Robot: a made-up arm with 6 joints.
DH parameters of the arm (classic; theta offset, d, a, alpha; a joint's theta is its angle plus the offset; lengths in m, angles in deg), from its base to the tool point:
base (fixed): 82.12 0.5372 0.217 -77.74
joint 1: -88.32 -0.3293 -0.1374 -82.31
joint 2: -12.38 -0.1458 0.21 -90
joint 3: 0 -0.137 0.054 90
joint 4: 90 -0.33 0.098 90
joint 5: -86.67 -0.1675 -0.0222 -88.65
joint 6: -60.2 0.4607 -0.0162 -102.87
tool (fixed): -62.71 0.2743 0 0
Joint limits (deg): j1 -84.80..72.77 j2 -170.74..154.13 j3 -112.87..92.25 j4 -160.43..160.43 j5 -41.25..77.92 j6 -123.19..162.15
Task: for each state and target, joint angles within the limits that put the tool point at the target. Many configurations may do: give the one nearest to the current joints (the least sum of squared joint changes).
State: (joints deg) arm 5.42 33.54 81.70 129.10 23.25 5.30
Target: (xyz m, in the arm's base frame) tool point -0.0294 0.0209 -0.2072
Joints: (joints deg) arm 9.95 -16.20 63.96 101.19 0.13 -13.74
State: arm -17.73 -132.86 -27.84 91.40 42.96 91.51
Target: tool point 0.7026 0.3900 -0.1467
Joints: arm -35.03 -132.38 -26.19 110.92 41.53 82.42
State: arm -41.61 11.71 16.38 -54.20 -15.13 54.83
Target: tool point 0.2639 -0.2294 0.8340
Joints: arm -30.60 -33.43 -3.36 -71.91 18.73 83.73
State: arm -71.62 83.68 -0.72 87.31 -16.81 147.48
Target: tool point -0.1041 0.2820 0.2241
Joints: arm -80.22 70.22 10.59 84.59 -26.41 143.57
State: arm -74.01 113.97 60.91 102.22 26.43 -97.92
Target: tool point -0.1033 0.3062 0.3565
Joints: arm -79.09 90.99 48.77 92.18 -2.43 -82.57
